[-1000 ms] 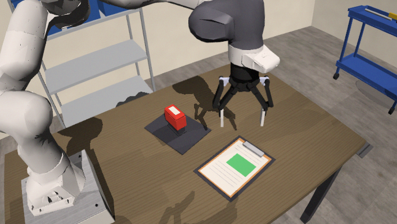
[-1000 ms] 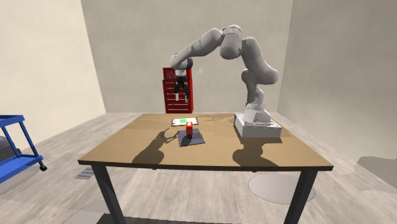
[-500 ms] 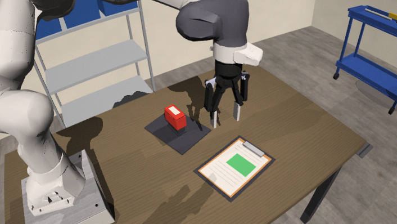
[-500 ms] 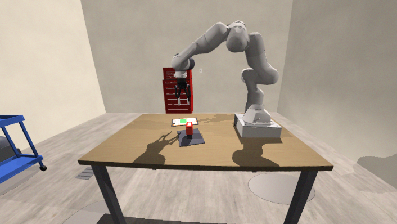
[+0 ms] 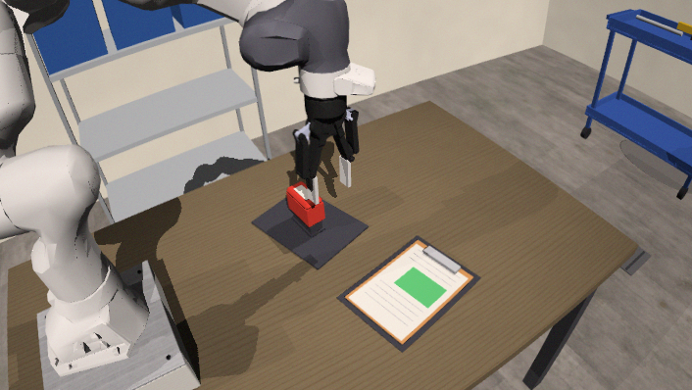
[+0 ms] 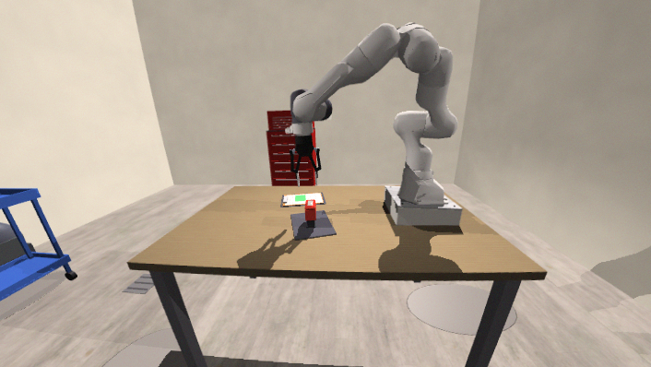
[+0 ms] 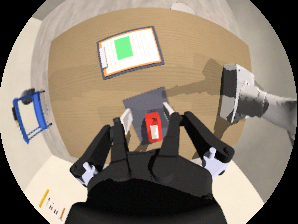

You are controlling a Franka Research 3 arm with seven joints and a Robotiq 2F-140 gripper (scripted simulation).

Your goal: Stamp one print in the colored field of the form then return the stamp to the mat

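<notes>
My gripper is now 130 mm above the red stamp, 90 mm to the right of it and 20 mm past it. Also, from my hand: dark grey mat 180 mm below, 90 mm to the left, 20 mm behind; form 200 mm to the right, 180 mm below, 80 mm ahead.
</notes>
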